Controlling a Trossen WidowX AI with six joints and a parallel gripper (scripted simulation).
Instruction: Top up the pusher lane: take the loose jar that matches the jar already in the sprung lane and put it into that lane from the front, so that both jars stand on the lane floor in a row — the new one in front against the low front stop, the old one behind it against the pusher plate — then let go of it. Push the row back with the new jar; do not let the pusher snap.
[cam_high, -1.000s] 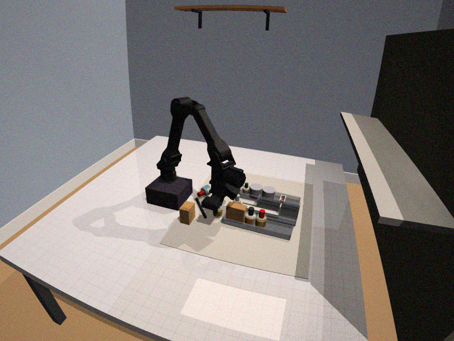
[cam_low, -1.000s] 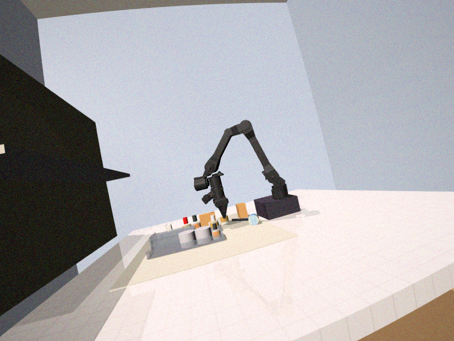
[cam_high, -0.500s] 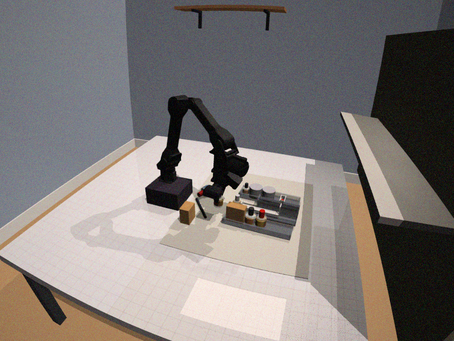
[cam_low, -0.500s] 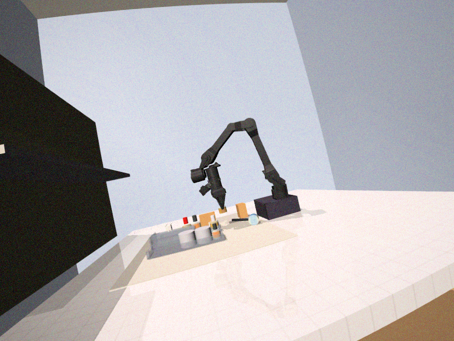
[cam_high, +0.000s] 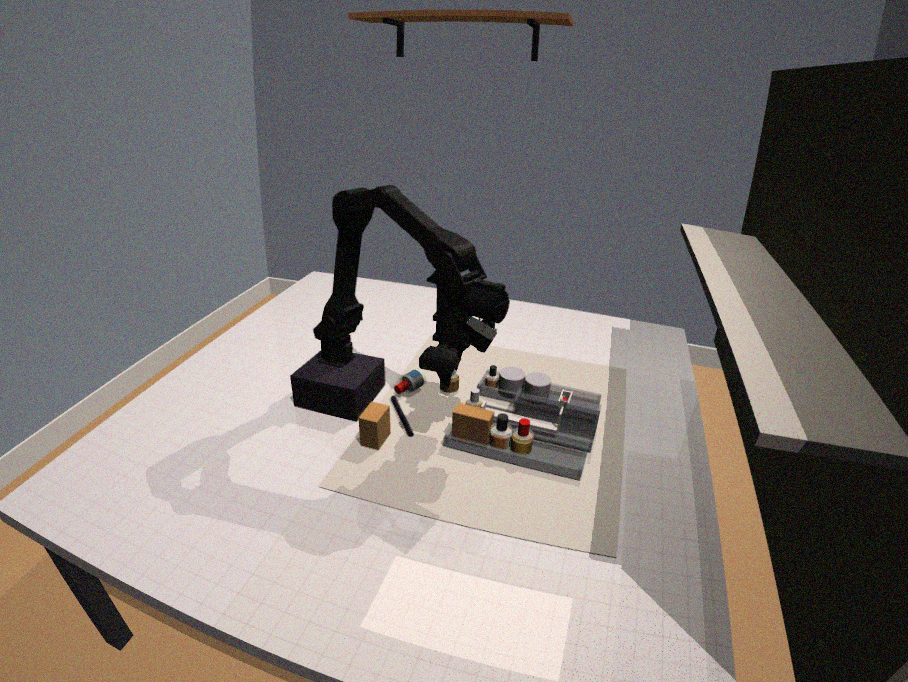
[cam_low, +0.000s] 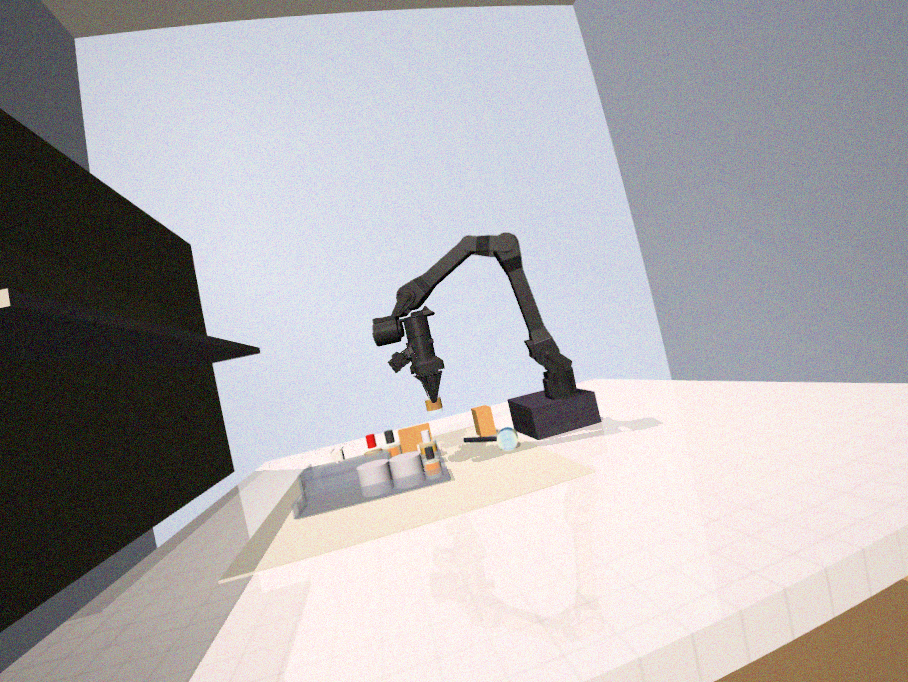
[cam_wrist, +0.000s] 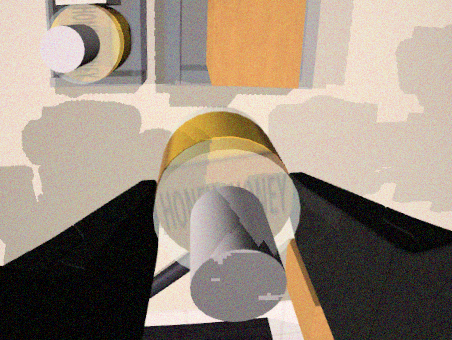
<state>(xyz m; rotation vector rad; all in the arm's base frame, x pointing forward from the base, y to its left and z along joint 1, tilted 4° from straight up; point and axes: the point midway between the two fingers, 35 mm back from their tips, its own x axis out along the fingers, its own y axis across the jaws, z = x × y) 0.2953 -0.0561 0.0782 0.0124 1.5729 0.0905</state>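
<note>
Right now my gripper tip is 6 cm short of the brown box, 2 cm to the left of it and 8 cm above it. From my gripper tip the other things lie so: white pusher plate: 14 cm ahead, 9 cm to the left, 7 cm below; then black stick: 11 cm behind, 12 cm below.
</note>
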